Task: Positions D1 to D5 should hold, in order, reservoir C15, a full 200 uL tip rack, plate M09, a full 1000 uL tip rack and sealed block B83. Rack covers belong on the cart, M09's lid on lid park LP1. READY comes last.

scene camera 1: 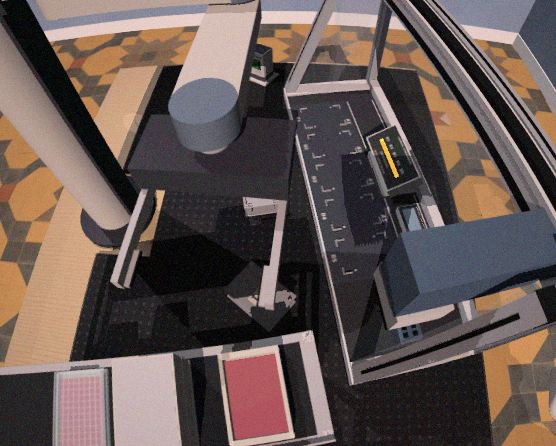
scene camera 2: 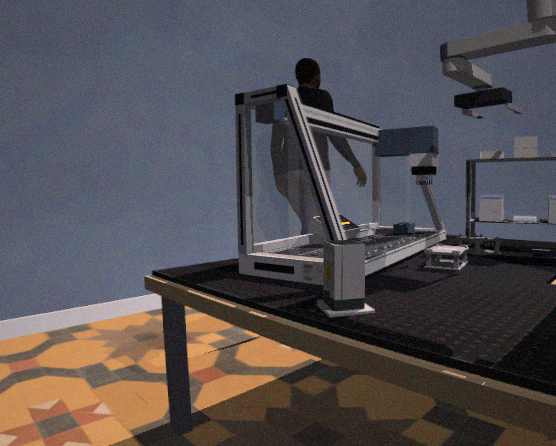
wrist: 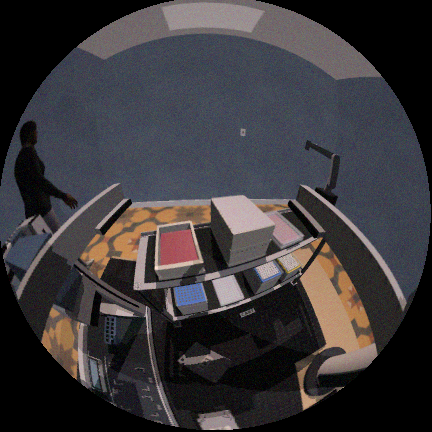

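My gripper is open and empty, high above the table. Its fingers frame the cart in the wrist view. On the cart's top are a red-filled reservoir, a white box stack and a pink plate. Its lower shelf holds a blue rack, a white plate, a blue-edged rack and a yellow-edged rack. No labware shows on the visible deck positions. Lid park LP1 is partly shadowed.
The RG stand is beside the framed deck. A blue head overhangs the deck's end. A screen shows a yellow bar. The arm column is at left. A person stands behind the deck.
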